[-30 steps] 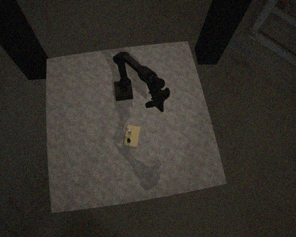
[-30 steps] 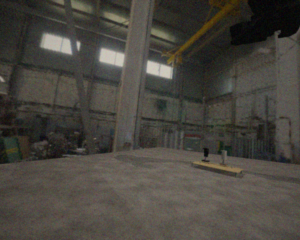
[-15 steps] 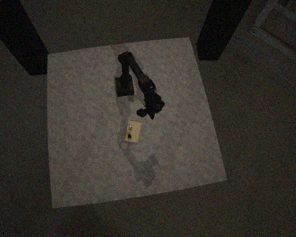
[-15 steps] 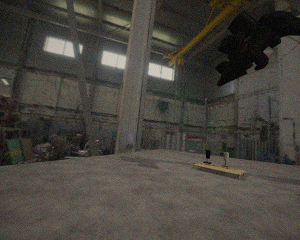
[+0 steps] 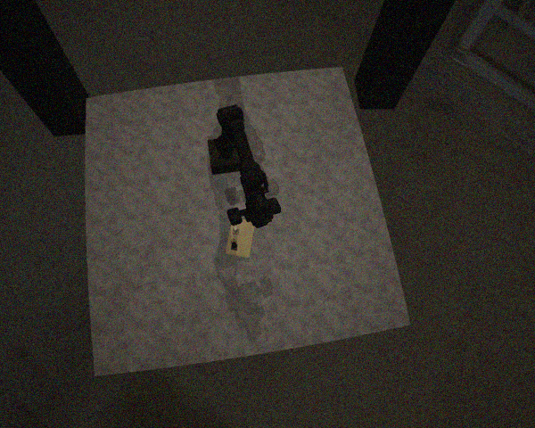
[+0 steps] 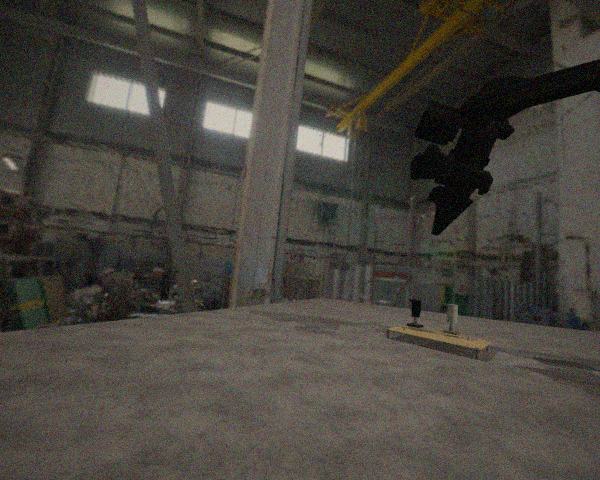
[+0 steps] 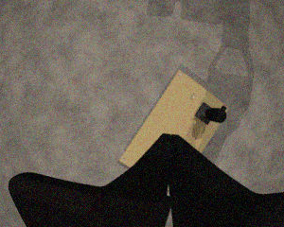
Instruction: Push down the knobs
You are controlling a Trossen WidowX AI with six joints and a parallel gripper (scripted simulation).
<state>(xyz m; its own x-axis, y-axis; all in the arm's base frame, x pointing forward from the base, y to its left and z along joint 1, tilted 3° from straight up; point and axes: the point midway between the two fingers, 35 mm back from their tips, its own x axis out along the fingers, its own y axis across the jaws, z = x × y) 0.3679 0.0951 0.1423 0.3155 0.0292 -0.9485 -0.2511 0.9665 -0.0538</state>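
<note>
The white knob is 14 cm below my gripper tip, 7 cm to the right of it and 3 cm behind it. The rest, counted from my gripper tip: dark knob (14 cm below, 8 cm to the right, 4 cm ahead).
</note>
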